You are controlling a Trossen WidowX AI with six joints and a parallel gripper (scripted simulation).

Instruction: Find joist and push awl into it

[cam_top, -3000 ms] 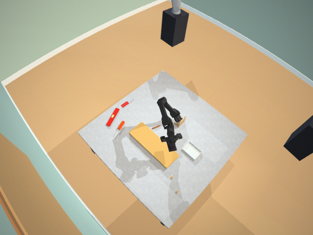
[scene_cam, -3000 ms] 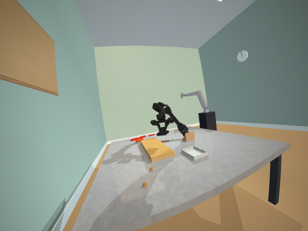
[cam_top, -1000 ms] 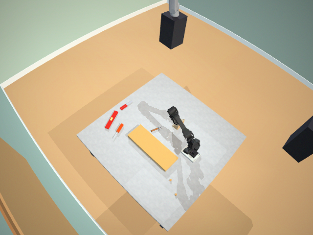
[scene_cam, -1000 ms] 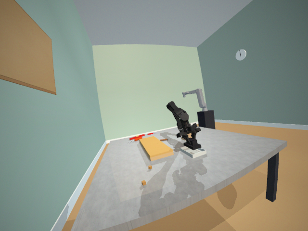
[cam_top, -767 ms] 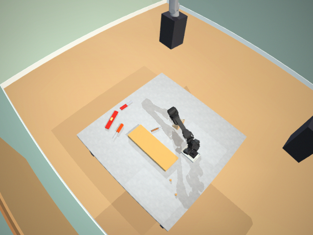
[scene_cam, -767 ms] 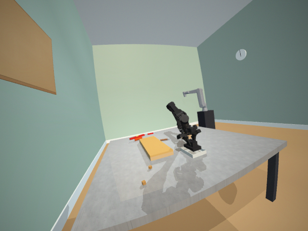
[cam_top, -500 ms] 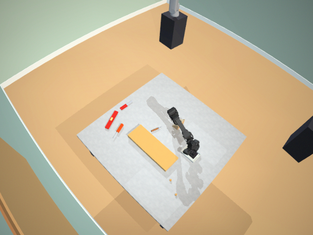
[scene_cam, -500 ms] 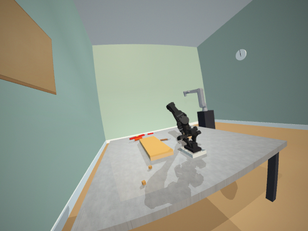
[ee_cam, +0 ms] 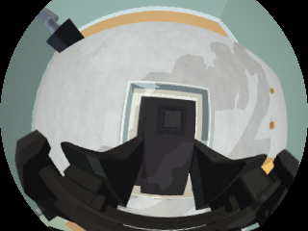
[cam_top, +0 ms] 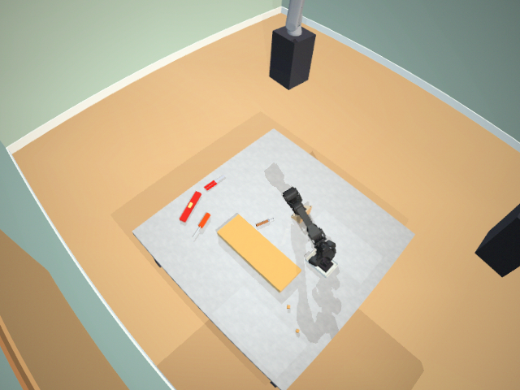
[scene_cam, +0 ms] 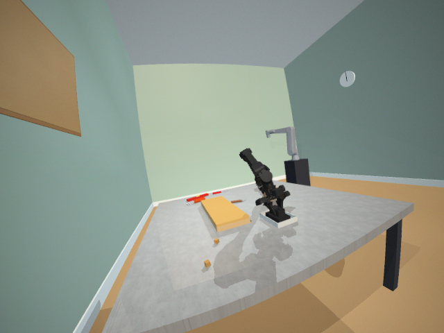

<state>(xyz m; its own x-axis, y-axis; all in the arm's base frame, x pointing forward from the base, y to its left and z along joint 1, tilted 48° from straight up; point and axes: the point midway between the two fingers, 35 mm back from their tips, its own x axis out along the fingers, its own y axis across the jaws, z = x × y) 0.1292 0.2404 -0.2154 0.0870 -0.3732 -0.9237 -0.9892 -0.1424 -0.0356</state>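
Right now the black stud finder is 20 mm above my gripper tip. Round my gripper tip: brown-handled awl 60 mm ahead, 440 mm to the right, 20 mm below; orange-handled screwdriver 420 mm ahead, 660 mm to the right, 20 mm below; white tray 10 mm to the right, 20 mm below.
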